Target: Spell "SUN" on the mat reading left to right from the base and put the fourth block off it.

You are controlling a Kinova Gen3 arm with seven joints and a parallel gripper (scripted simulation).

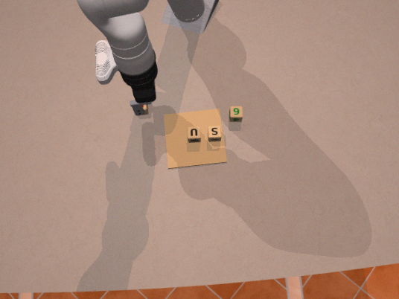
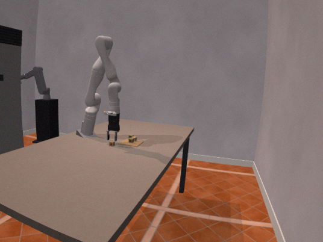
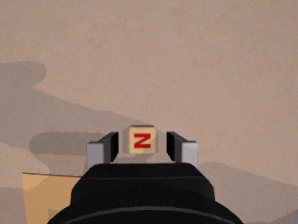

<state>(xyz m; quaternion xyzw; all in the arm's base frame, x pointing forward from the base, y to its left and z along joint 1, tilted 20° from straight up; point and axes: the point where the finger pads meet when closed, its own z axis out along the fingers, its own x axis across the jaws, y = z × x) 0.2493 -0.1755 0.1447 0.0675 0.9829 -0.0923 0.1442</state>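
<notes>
Now: the N block 4 cm below my hand. Also, from my hand: mat: 11 cm ahead, 10 cm to the left, 5 cm below; U block: 11 cm ahead, 10 cm to the left, 4 cm below; S block: 15 cm to the left, 12 cm ahead, 4 cm below.
</notes>
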